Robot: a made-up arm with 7 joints.
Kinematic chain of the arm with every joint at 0, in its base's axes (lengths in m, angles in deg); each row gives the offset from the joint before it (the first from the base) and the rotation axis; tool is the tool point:
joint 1: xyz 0 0.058 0 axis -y
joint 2: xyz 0 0.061 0 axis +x
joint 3: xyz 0 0 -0.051 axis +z
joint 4: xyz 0 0 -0.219 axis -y
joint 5: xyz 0 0 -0.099 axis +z
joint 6: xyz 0 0 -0.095 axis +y
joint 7: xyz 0 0 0 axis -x
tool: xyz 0 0 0
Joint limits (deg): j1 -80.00..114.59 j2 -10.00..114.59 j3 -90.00..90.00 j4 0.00..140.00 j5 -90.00..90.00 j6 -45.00..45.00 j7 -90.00..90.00
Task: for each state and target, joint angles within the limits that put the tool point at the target. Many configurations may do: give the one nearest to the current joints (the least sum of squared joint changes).
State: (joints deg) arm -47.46 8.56 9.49 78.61 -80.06 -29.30 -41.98
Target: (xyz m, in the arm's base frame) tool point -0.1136 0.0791 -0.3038
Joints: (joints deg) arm -57.18 -7.02 -2.31 92.05 -80.06 -29.30 -41.98
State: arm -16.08 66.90 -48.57 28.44 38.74 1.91 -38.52
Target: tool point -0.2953 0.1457 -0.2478
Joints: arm -58.27 30.64 -72.07 68.27 38.74 1.91 -38.52
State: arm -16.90 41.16 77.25 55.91 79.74 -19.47 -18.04
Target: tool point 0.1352 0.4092 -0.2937
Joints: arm 14.47 26.81 63.54 41.70 79.74 -19.47 -18.04
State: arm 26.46 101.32 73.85 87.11 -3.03 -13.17 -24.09
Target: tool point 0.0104 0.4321 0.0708
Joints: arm 24.61 64.37 78.39 94.04 -3.03 -13.17 -24.09
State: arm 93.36 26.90 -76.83 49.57 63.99 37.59 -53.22
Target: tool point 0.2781 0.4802 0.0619
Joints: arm 99.89 57.89 -74.94 15.19 63.99 37.59 -53.22
